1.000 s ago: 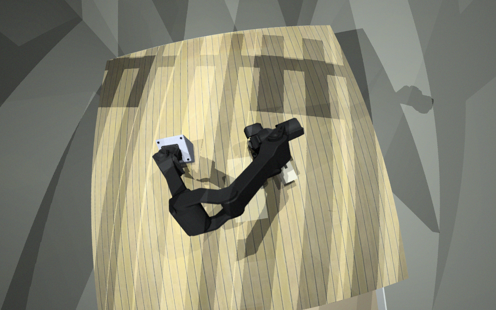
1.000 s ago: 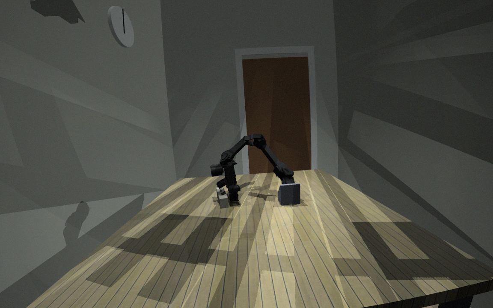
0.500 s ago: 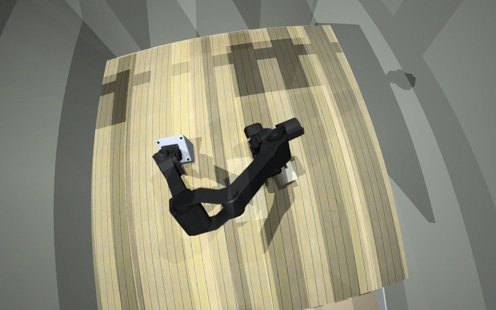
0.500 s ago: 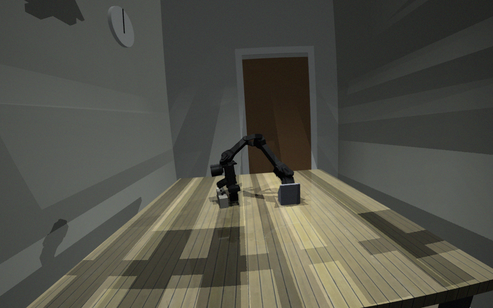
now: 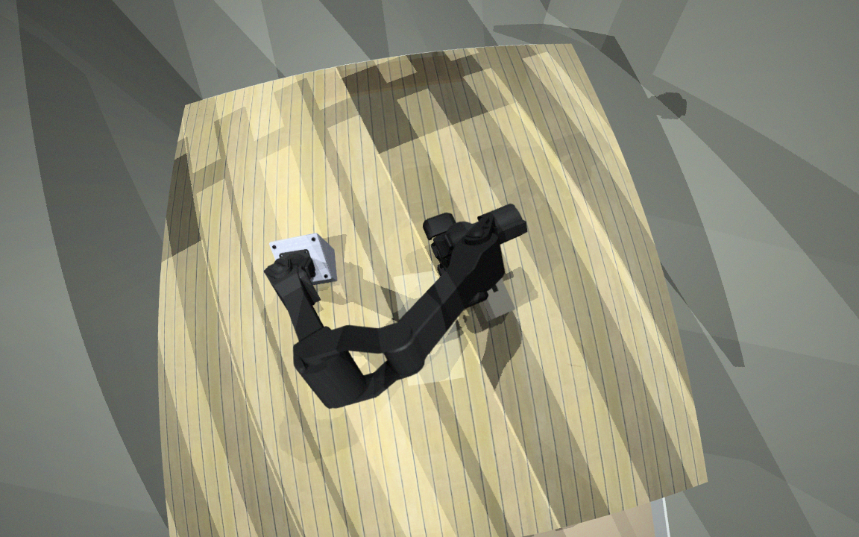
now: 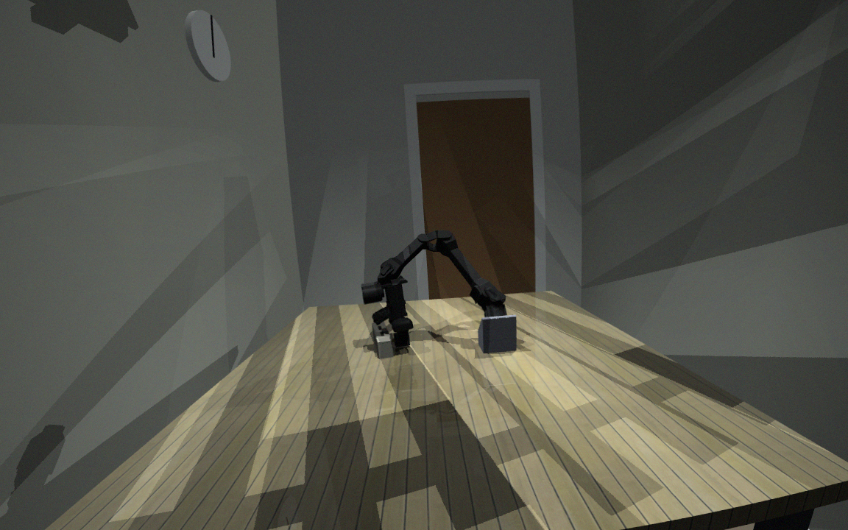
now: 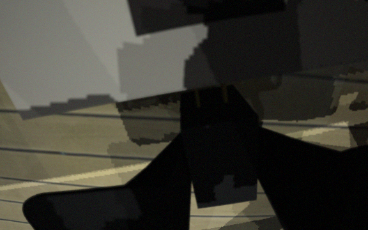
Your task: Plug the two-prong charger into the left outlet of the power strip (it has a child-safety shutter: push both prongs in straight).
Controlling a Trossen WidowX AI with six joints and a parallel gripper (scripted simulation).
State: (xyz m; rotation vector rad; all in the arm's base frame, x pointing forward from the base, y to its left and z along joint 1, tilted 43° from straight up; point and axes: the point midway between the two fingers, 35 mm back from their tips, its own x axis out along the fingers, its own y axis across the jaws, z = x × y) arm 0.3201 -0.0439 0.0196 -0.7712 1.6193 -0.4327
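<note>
Right now my gripper tip is 2 cm short of the two-prong charger and 1 cm below it.
</note>
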